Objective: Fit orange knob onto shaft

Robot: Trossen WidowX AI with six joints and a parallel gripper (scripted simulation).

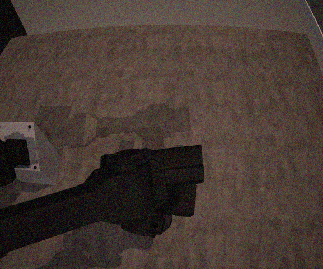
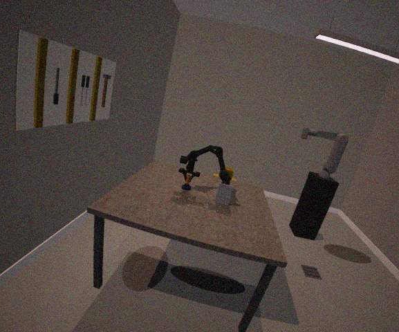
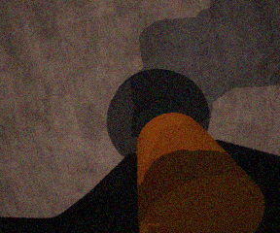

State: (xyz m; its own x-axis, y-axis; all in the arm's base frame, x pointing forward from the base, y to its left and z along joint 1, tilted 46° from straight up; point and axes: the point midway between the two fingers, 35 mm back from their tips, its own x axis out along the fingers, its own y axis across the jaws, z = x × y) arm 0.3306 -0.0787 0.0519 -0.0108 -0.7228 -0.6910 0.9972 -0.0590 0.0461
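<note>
The orange knob lies 30 mm above my gripper tip. Also, from my gripper tip: D-shaft pedestal 40 mm below.
</note>
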